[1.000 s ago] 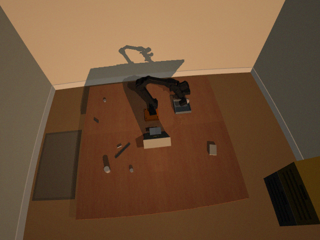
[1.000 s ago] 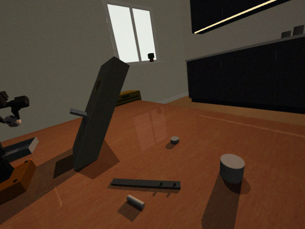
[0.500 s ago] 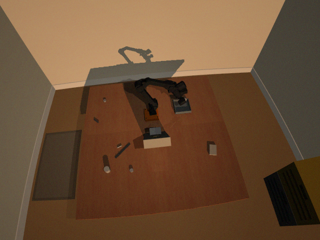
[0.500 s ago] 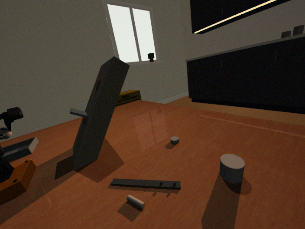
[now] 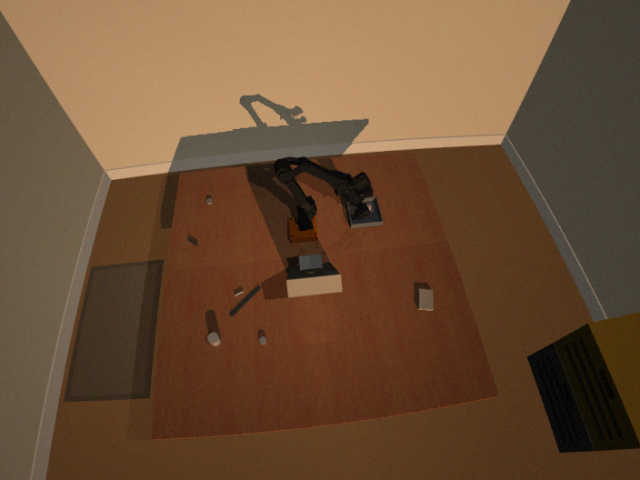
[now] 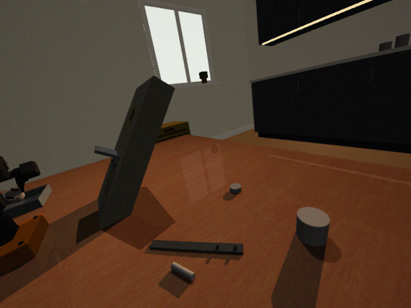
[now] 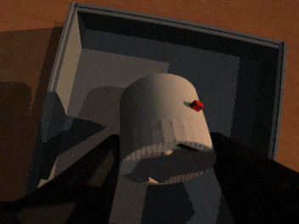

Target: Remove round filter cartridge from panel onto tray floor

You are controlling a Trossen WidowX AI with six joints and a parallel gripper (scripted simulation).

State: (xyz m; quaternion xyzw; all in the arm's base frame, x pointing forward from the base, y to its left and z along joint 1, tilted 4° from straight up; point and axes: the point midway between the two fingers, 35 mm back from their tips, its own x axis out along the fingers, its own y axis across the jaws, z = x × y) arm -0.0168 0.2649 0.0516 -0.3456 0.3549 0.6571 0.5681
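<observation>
Right now my gripper tip is right at the round filter cartridge. From my gripper tip the other things lie so: pale block: 490 mm ahead, 140 mm to the left, 40 mm below; then grey service panel: 340 mm ahead, 310 mm to the right, 100 mm above; then grey tray: 40 mm below.
</observation>
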